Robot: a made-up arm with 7 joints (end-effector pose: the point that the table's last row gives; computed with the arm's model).
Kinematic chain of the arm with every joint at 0, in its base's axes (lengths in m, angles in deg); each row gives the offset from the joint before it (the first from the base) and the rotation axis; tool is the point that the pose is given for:
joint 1: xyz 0 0 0.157 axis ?
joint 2: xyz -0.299 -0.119 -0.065 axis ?
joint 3: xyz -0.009 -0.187 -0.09 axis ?
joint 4: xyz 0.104 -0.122 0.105 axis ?
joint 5: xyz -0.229 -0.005 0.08 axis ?
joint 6: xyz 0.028 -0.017 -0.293 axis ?
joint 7: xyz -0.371 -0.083 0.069 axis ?
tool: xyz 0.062 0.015 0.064
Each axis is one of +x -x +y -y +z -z.
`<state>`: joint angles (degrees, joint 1 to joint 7).
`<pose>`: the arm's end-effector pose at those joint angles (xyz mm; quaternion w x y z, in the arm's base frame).
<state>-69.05 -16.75 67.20 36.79 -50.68 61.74 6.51</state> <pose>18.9 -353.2 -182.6 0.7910 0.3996 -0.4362 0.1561</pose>
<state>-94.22 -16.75 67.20 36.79 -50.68 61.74 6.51</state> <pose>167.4 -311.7 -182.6 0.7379 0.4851 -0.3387 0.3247</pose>
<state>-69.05 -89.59 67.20 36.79 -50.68 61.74 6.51</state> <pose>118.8 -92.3 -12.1 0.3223 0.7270 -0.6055 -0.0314</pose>
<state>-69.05 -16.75 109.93 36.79 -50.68 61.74 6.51</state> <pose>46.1 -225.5 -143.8 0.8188 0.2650 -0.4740 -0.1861</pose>
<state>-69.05 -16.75 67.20 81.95 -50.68 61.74 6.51</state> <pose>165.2 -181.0 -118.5 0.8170 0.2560 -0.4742 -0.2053</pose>
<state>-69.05 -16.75 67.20 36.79 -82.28 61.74 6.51</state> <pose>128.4 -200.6 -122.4 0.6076 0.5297 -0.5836 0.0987</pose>
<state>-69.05 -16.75 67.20 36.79 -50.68 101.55 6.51</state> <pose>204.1 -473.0 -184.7 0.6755 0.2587 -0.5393 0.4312</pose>
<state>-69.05 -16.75 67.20 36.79 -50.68 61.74 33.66</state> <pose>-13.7 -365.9 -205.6 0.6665 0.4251 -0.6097 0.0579</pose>
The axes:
joint 1: -z
joint 2: +y
joint 3: -z
joint 4: -z
joint 5: -x
joint 6: +z
joint 7: -y

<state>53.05 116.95 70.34 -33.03 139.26 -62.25 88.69</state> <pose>-358.7 -277.7 696.9 0.6642 -0.1133 -0.1015 0.7319</pose>
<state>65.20 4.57 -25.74 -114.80 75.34 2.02 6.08</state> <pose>-358.0 -560.8 188.9 0.6206 -0.4326 -0.4056 0.5130</pose>
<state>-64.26 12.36 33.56 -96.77 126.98 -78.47 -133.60</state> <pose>860.0 -458.7 55.8 0.9457 -0.1717 0.0995 0.2574</pose>
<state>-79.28 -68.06 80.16 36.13 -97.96 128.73 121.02</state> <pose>632.4 -213.3 57.0 0.6841 -0.1277 0.6734 0.2493</pose>
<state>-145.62 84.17 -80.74 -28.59 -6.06 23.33 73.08</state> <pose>642.7 371.4 -443.3 0.0192 -0.1960 -0.8859 -0.4200</pose>
